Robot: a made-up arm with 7 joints.
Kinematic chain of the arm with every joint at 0, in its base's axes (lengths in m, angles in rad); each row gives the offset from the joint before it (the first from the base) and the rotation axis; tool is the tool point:
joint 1: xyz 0 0.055 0 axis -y
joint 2: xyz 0 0.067 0 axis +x
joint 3: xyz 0 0 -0.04 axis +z
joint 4: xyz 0 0 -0.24 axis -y
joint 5: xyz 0 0 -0.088 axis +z
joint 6: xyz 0 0 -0.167 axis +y
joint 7: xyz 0 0 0 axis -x
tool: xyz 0 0 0
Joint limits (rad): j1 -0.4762..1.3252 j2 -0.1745..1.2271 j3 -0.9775..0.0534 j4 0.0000..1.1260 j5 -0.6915..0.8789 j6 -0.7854..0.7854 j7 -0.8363..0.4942
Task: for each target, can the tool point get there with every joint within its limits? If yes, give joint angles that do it. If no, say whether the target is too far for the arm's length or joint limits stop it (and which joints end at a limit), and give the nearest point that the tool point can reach.
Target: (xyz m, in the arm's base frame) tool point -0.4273 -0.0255 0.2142
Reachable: no: joint limits stop it (at a limit: joint 1, joint 2, joint 3, joint 4) | nearest point -0.0464 -0.1336 -0.3706 | short by 0.706 m
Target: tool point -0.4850 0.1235 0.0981
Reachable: no: joint limits stop it (at a limit: joint 1, joint 4) | nearest point -0.2452 0.1279 -0.4754 | short by 0.622 m
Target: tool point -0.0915 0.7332 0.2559
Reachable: no: too far | nearest point 0.1855 0.5588 0.1390 | short by 0.348 m
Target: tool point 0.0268 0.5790 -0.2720
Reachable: yes | joints -0.0603 1.0813 -0.4954 0.1933 -0.3467 -0.0585 0.3285
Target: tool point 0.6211 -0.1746 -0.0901
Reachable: no: too far | nearest point 0.4809 -0.0622 -0.0698 | short by 0.181 m
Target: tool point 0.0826 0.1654 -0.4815
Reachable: yes | joints -0.1396 0.3378 -0.6508 0.8230 -0.0919 0.2286 -0.3167
